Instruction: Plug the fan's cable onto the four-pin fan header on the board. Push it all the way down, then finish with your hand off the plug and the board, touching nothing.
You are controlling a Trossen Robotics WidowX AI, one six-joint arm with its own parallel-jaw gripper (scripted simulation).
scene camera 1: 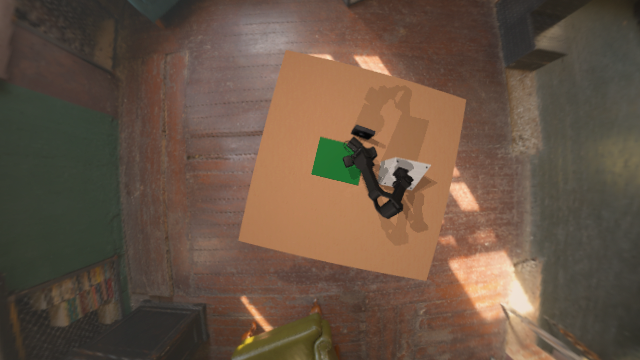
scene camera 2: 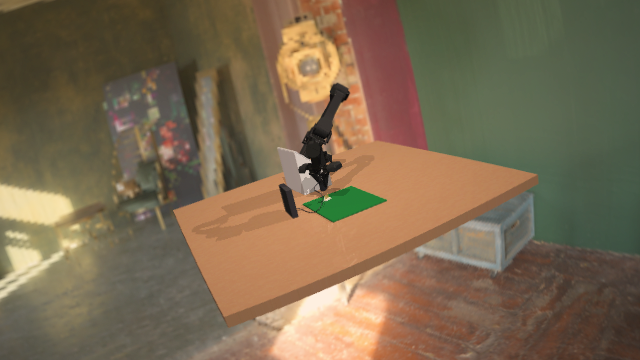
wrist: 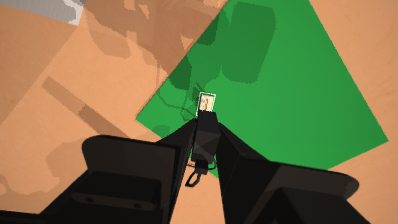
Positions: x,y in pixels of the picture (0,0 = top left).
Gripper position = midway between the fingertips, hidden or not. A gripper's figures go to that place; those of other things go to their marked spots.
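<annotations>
The gripper (wrist: 205,124) is 11 cm from the lens. A black fan plug (wrist: 207,135) is 9 cm from the lens, and a green board (wrist: 281,86) is 19 cm from the lens. The marked spots on the black fan plug and the green board are 13 cm apart.
</annotations>
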